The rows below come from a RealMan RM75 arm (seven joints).
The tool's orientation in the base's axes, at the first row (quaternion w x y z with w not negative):
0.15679 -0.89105 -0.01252 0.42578
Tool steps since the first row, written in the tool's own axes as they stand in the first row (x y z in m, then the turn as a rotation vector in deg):
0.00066 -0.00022 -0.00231 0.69 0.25 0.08
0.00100 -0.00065 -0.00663 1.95 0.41 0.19
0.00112 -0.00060 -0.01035 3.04 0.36 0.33
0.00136 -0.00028 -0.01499 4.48 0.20 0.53
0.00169 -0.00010 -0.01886 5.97 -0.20 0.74
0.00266 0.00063 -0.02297 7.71 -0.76 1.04
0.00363 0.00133 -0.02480 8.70 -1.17 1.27
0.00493 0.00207 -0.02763 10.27 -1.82 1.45
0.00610 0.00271 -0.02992 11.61 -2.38 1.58
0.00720 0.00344 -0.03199 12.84 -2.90 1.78
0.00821 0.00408 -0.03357 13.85 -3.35 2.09
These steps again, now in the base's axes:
0.00221 -0.00031 0.00092 0.35 -0.11 -0.64
0.00577 -0.00101 0.00333 1.05 -0.03 -1.70
0.00867 -0.00204 0.00542 1.65 0.22 -2.59
0.01233 -0.00355 0.00787 2.43 0.65 -3.75
0.01547 -0.00471 0.00985 3.26 1.32 -4.88
0.01914 -0.00636 0.01132 4.20 2.20 -6.21
0.02108 -0.00736 0.01146 4.70 2.81 -6.97
0.02398 -0.00863 0.01193 5.64 3.72 -8.08
0.02641 -0.00967 0.01221 6.46 4.50 -9.00
0.02860 -0.01075 0.01239 7.15 5.24 -9.90
0.03038 -0.01162 0.01237 7.60 5.90 -10.71

